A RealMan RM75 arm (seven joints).
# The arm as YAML. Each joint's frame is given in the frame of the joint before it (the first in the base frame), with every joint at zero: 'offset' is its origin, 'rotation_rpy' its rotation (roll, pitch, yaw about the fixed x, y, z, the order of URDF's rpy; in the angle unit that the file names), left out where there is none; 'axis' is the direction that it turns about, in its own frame. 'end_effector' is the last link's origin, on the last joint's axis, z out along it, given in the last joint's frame.
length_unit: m
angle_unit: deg
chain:
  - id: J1
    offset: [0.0, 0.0, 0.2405]
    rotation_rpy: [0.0, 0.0, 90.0]
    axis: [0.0, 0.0, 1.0]
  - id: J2
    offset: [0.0, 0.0, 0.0]
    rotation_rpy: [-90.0, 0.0, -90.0]
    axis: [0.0, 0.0, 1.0]
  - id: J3
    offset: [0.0, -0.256, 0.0]
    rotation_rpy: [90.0, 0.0, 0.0]
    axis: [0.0, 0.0, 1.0]
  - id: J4
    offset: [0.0, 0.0, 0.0]
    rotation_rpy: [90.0, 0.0, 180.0]
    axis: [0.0, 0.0, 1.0]
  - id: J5
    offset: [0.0, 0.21, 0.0]
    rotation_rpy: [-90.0, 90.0, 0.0]
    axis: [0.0, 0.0, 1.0]
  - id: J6
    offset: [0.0, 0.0, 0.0]
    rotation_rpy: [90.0, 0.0, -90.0]
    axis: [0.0, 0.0, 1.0]
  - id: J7
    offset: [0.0, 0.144, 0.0]
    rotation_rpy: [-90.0, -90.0, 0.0]
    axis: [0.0, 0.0, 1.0]
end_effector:
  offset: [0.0, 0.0, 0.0]
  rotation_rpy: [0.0, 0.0, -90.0]
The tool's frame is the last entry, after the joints.
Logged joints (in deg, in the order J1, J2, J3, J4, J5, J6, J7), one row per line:
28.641, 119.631, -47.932, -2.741, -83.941, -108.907, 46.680
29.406, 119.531, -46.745, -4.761, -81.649, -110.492, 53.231
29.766, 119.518, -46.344, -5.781, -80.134, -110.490, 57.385
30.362, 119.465, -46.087, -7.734, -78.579, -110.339, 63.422
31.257, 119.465, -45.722, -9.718, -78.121, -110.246, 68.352
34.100, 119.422, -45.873, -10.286, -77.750, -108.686, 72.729
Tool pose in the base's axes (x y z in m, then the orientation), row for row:
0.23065, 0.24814, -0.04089, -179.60, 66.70, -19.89
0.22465, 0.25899, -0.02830, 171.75, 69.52, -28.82
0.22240, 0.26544, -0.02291, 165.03, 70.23, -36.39
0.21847, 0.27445, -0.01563, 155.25, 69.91, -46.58
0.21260, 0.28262, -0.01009, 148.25, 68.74, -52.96
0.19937, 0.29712, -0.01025, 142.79, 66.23, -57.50
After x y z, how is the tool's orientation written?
As angles about the fixed x, y, z axes (roll, pitch, yaw), in degrees.
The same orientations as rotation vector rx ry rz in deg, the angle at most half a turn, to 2 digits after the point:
-139.47, 24.79, 91.74
-137.41, 28.07, 96.66
-136.30, 31.26, 98.74
-135.96, 35.34, 101.20
-136.84, 37.88, 103.00
-139.06, 40.84, 103.87

